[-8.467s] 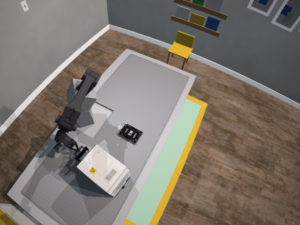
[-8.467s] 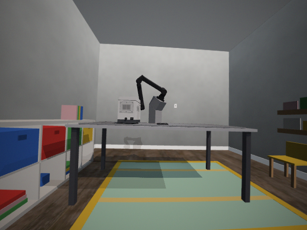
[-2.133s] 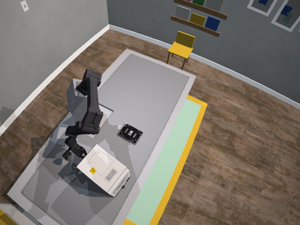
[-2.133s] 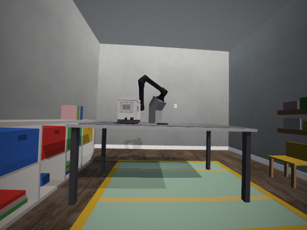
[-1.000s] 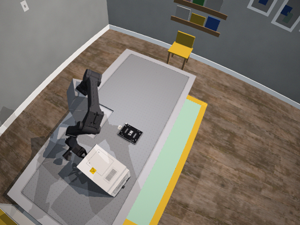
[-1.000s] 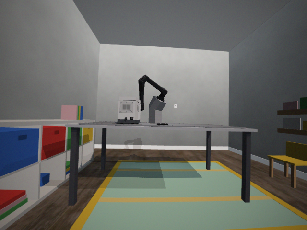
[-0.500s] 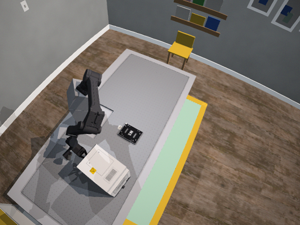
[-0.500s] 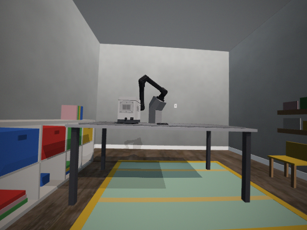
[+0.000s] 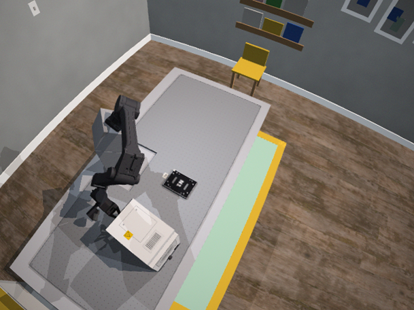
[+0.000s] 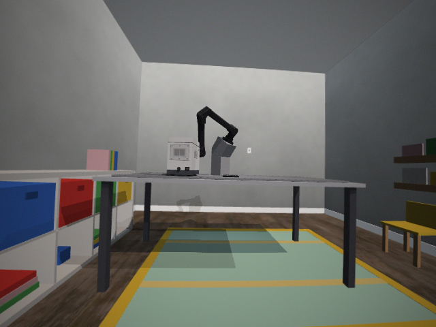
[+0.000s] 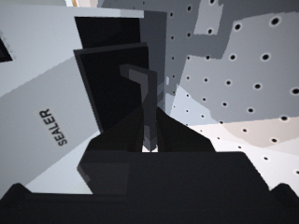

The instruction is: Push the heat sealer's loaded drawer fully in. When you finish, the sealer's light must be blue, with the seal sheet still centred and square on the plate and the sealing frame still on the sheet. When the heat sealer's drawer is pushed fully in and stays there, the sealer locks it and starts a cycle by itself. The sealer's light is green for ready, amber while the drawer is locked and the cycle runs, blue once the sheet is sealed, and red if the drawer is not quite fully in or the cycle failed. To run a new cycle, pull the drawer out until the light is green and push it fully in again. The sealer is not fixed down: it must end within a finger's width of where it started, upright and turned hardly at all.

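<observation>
Now: hand 110 mm short of the dark sealer drawer, 10 mm to the left of it and 10 mm above it.
</observation>
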